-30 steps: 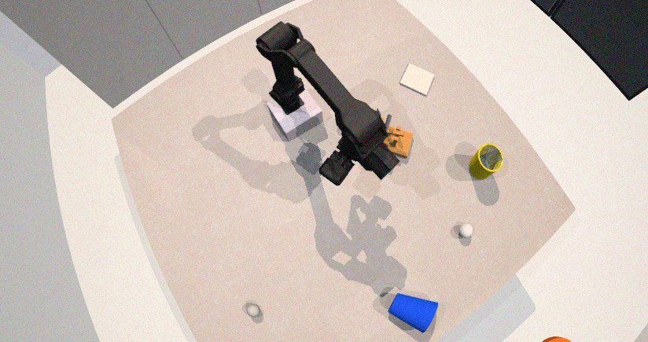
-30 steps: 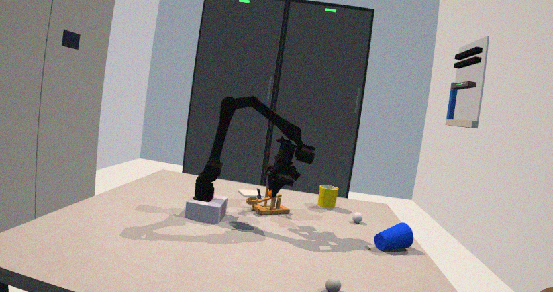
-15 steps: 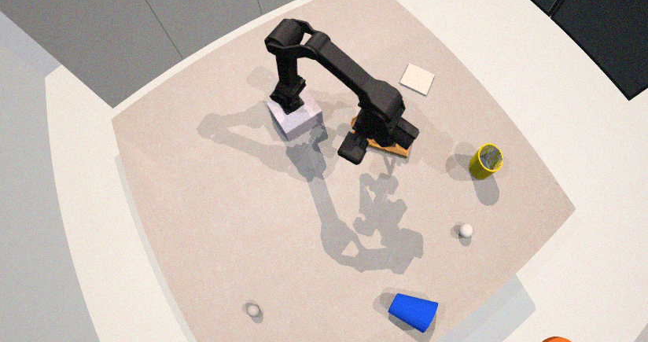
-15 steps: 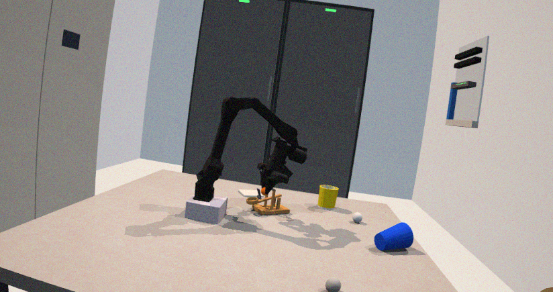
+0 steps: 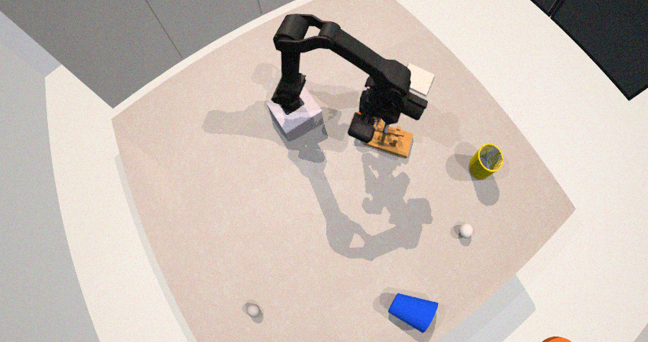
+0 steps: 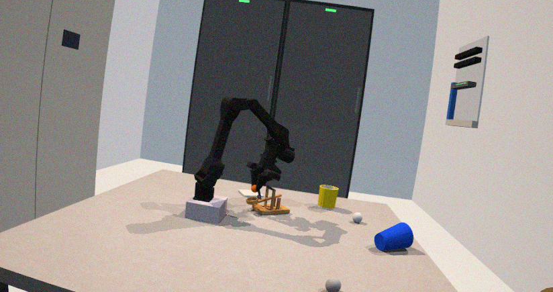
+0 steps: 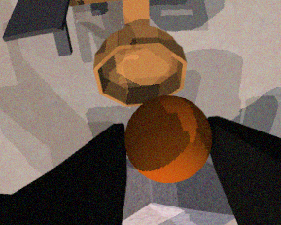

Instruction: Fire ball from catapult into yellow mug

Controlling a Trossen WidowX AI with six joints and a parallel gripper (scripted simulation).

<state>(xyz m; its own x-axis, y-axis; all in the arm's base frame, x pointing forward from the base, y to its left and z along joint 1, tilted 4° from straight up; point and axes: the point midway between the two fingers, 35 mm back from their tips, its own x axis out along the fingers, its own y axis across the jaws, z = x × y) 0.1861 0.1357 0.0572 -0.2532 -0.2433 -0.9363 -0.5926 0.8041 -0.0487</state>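
Right now my gripper tip is 3 cm short of the wooden catapult, 5 cm to the right of it and 5 cm above it. Also, from my gripper tip: orange ball: 1 cm above; flat white tile: 5 cm behind, 30 cm to the left, 10 cm below; yellow mug: 33 cm ahead, 27 cm to the left, 7 cm below.
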